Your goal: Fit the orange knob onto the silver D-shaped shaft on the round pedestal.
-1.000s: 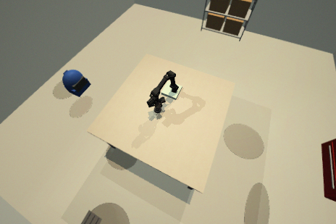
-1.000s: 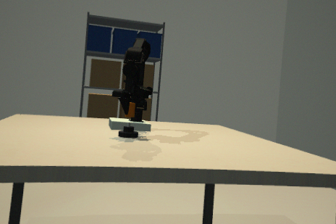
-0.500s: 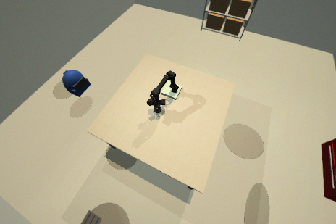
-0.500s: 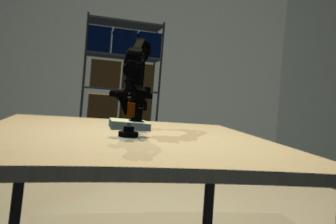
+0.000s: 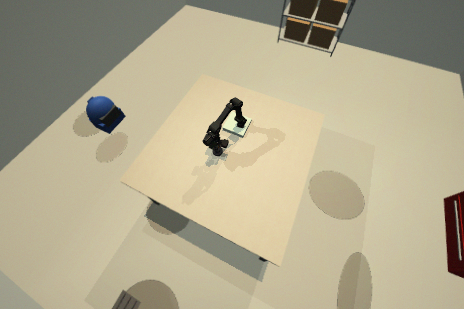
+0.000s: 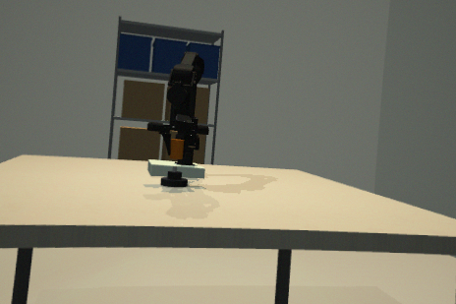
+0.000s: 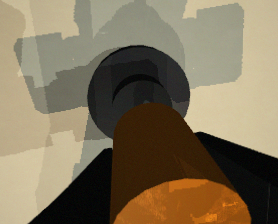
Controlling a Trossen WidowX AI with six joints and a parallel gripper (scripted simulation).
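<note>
The orange knob lies 30 mm above my gripper tip. Round my gripper tip: round pedestal (60 mm below).
</note>
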